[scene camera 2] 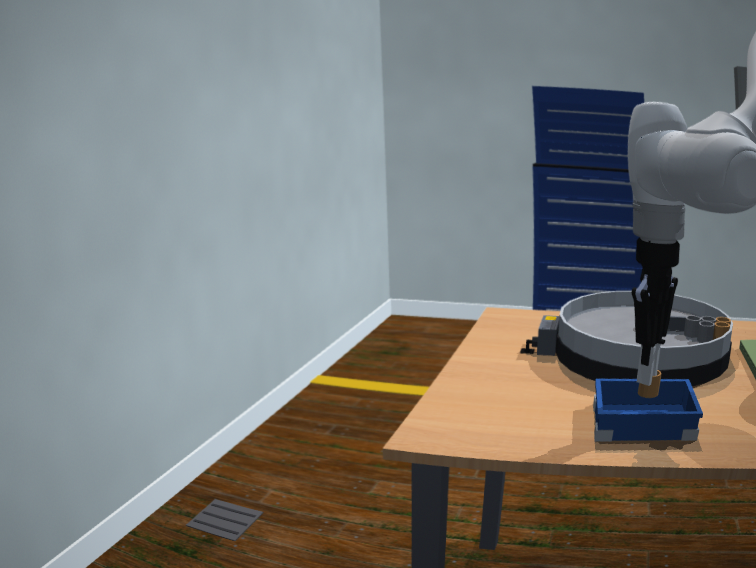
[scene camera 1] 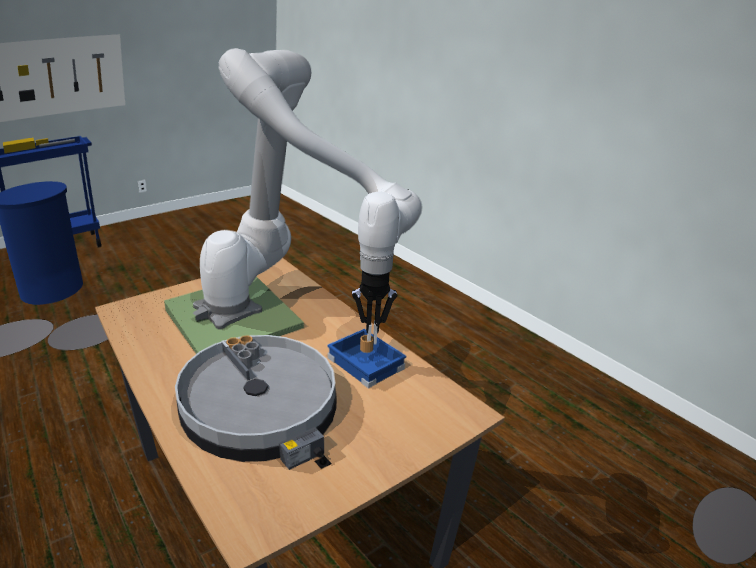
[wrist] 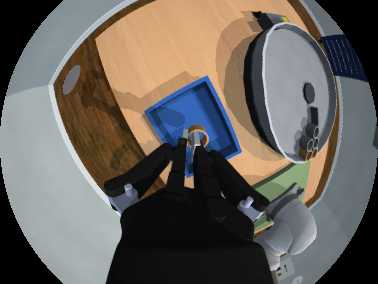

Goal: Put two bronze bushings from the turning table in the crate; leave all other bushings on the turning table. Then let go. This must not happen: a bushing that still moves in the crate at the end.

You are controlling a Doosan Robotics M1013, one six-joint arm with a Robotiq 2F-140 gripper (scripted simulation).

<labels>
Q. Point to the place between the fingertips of my gripper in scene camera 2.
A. At 646, 381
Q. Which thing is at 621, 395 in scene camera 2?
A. A blue crate.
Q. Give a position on a blue crate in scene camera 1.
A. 382, 353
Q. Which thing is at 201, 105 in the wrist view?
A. A blue crate.
</labels>
